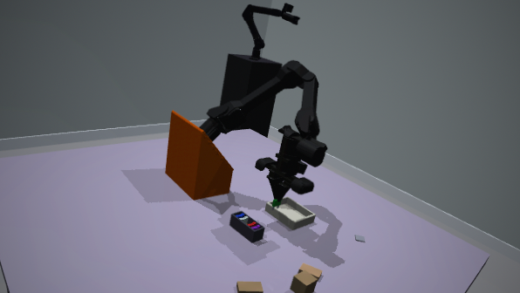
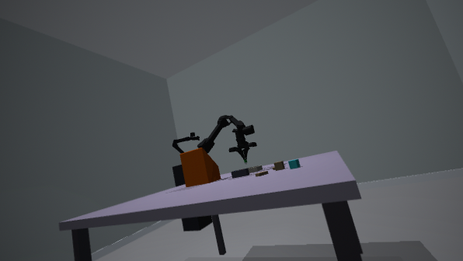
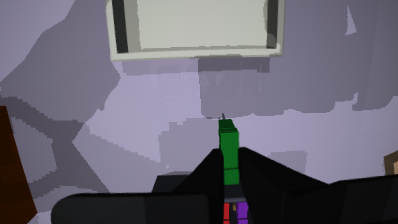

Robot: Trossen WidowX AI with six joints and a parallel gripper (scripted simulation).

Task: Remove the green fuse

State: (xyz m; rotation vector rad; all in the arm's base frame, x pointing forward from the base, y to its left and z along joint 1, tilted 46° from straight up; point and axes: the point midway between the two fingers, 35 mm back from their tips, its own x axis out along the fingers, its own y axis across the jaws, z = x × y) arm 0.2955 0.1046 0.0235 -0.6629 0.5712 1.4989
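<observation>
Now: gripper tip 100 mm to the right of the tray, 90 mm above it and 20 mm past it. Round my gripper tip: red fuse (90 mm to the right, 70 mm below, 10 mm ahead); green fuse (10 mm below); purple fuse (90 mm to the right, 70 mm below, 20 mm ahead).
</observation>
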